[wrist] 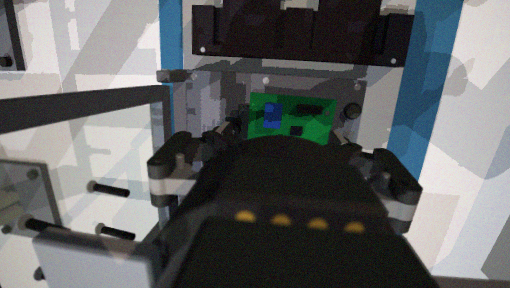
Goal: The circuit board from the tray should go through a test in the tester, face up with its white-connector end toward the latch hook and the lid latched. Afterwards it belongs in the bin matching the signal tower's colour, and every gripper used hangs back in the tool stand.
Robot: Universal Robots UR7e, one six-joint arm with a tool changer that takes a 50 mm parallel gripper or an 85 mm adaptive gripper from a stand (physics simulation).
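Observation:
The green circuit board lies face up in the tester, its blue part and dark chips showing. Its near end, and any white connectors there, are hidden behind the gripper body. My gripper is open, with one fingertip to the left and one to the right of the board, and no grip on it shows. The tester's lid, a dark frame with a clear window, stands raised at the left. The signal tower, the bins and the tool stand do not show clearly.
The dark board tray lies just beyond the tester. Blue strips run along both sides. A grey bolted plate and several dark pins are at the left, near the lid. A black round knob stands right of the board.

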